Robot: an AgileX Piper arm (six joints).
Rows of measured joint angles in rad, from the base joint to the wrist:
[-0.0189 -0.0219 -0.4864 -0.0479 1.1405 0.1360]
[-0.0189 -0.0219 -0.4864 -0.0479 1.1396 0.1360]
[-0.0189 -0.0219 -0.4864 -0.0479 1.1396 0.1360]
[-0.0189 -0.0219 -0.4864 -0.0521 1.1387 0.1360]
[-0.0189 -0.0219 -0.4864 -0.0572 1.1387 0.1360]
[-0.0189 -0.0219 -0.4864 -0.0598 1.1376 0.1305]
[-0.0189 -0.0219 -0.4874 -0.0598 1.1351 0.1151]
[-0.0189 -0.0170 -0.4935 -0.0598 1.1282 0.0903]
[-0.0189 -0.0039 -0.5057 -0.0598 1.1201 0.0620]
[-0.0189 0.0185 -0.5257 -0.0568 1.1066 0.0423]
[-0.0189 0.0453 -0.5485 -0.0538 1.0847 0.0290]
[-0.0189 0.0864 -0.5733 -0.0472 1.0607 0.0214]
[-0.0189 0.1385 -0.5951 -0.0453 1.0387 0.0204]
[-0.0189 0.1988 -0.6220 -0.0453 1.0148 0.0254]
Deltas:
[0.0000 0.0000 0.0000 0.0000 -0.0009 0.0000]
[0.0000 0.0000 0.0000 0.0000 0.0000 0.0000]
[0.0000 0.0000 0.0000 -0.0042 -0.0009 0.0000]
[0.0000 0.0000 0.0000 -0.0051 0.0000 0.0000]
[0.0000 0.0000 0.0000 -0.0026 -0.0011 -0.0055]
[0.0000 0.0000 -0.0010 0.0000 -0.0025 -0.0154]
[0.0000 0.0049 -0.0061 0.0000 -0.0069 -0.0248]
[0.0000 0.0131 -0.0122 0.0000 -0.0081 -0.0283]
[0.0000 0.0224 -0.0200 0.0030 -0.0135 -0.0197]
[0.0000 0.0268 -0.0228 0.0030 -0.0219 -0.0133]
[0.0000 0.0411 -0.0248 0.0066 -0.0240 -0.0076]
[0.0000 0.0521 -0.0218 0.0019 -0.0220 -0.0010]
[0.0000 0.0603 -0.0269 0.0000 -0.0239 0.0050]

